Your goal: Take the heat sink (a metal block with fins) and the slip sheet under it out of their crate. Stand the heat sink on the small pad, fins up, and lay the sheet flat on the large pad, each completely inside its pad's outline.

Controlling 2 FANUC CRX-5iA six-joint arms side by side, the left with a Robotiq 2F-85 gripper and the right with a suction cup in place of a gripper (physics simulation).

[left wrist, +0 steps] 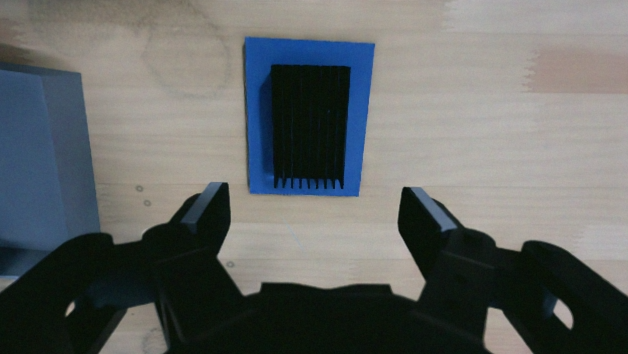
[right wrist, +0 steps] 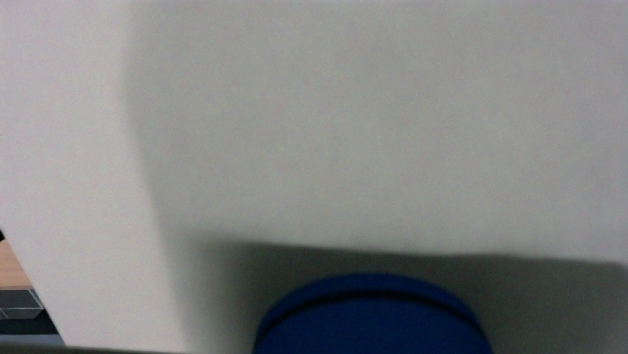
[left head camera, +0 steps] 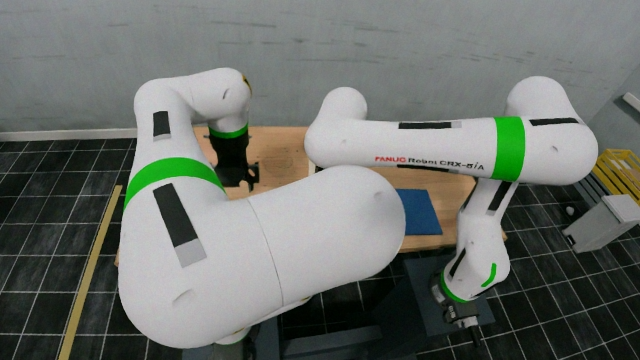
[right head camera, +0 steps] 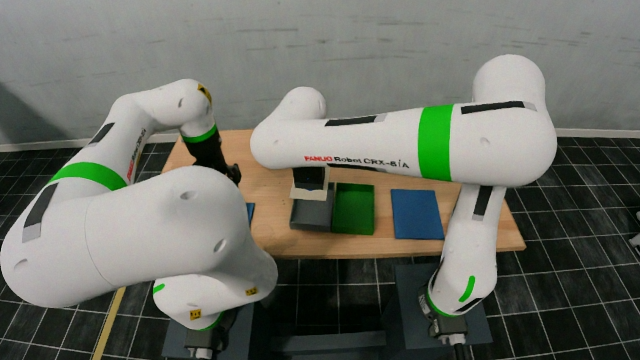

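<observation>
The black finned heat sink (left wrist: 310,122) stands fins up inside the blue small pad (left wrist: 360,120) (right head camera: 250,212). My left gripper (left wrist: 315,205) (left head camera: 254,176) (right head camera: 234,174) is open and empty above the table near it. My right suction cup (right wrist: 372,320) (right head camera: 310,189) holds the cream slip sheet (right wrist: 325,125) (right head camera: 304,194) up above the grey crate (right head camera: 311,217) (left wrist: 75,150). The sheet looks roughly level. The blue large pad (right head camera: 416,215) (left head camera: 422,212) lies at the right, bare where it shows. In the left head camera my left arm hides the crate and the small pad.
A green crate (right head camera: 353,210) stands against the grey crate's right side, between it and the large pad. The wooden table (right head camera: 280,245) carries them. My right forearm (right head camera: 370,140) spans above the table's back part, and its upper arm (right head camera: 472,225) rises beside the large pad.
</observation>
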